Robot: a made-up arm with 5 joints.
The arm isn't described. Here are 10 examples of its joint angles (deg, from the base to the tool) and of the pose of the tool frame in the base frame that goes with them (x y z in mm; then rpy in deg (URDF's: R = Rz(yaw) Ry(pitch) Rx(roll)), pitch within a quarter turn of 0, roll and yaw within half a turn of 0).
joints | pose
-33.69 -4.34 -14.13 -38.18 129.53 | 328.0 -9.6 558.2 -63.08 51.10 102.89
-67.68 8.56 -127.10 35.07 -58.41 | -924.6 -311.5 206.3 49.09 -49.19 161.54
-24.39 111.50 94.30 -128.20 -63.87 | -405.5 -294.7 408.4 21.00 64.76 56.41
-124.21 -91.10 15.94 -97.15 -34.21 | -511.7 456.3 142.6 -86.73 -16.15 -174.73
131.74 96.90 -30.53 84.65 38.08 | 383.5 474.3 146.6 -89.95 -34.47 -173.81
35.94 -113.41 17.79 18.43 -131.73 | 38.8 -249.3 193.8 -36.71 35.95 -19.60
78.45 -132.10 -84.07 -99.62 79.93 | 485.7 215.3 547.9 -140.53 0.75 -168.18
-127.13 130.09 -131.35 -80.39 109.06 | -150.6 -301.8 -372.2 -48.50 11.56 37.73
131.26 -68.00 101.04 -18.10 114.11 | 605.4 468.4 -222.6 121.54 32.17 -26.59
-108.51 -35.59 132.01 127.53 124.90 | -501.5 -409.6 -267.9 71.97 -41.35 -136.40
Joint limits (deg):
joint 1: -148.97..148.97
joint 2: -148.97..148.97
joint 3: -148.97..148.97
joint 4: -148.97..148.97
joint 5: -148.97..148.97
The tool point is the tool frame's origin. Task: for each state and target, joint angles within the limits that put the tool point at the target. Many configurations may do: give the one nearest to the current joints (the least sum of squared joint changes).
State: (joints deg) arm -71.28 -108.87 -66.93 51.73 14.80
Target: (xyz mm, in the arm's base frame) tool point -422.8 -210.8 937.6
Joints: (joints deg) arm -77.18 -98.81 -77.30 58.03 12.19
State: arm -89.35 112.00 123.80 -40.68 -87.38
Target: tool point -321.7 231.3 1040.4
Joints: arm -38.99 76.68 136.99 8.21 -92.53
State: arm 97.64 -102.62 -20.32 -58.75 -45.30
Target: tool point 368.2 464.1 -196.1
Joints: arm 85.59 -98.33 -29.07 -68.35 -40.55
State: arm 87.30 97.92 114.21 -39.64 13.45
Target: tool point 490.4 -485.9 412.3
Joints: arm 65.50 127.46 129.17 -51.79 21.73
